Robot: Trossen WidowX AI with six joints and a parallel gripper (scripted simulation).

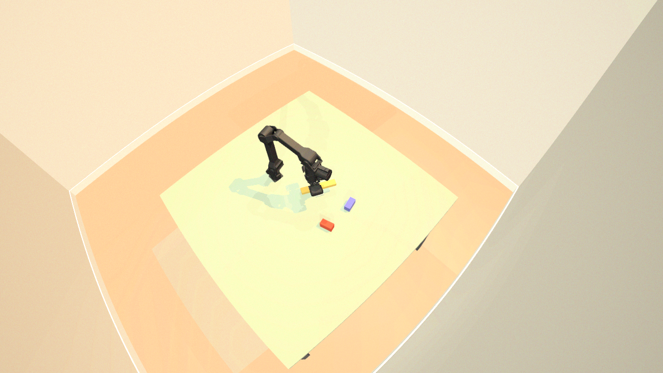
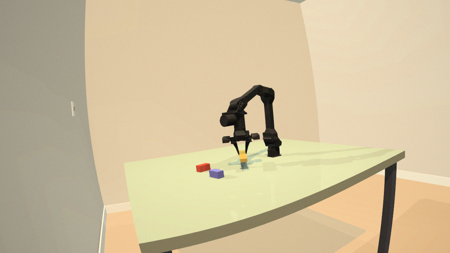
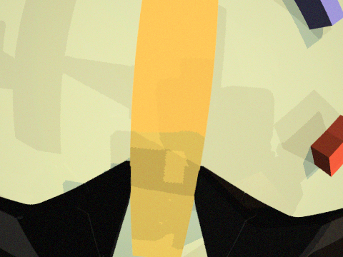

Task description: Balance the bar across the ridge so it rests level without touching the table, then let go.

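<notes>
Now: gripper tip 30 mm to the right of the yellow bar and 10 mm short of it. From my gripper tip the other things lie so: purple block: 190 mm ahead, 90 mm to the left, 50 mm below; then red block: 190 mm ahead, 80 mm to the right, 50 mm below.
</notes>
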